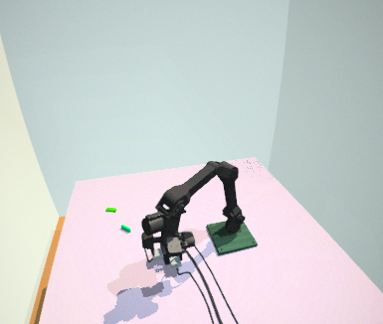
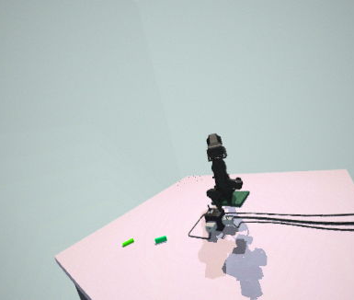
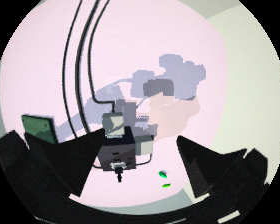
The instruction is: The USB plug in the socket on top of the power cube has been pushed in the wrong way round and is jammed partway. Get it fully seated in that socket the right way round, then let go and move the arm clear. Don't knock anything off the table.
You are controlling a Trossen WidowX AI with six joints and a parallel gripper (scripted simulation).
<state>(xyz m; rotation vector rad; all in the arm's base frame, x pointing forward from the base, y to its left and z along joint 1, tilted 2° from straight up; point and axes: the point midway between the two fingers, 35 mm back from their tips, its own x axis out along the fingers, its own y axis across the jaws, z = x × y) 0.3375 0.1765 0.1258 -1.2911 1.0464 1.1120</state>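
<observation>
Right now my gripper tip is 2 cm past the USB plug, 10 cm to the left of it and 3 cm above it. From my gripper tip the other things lie so: USB socket: 2 cm behind, 10 cm to the right, 5 cm below.
</observation>
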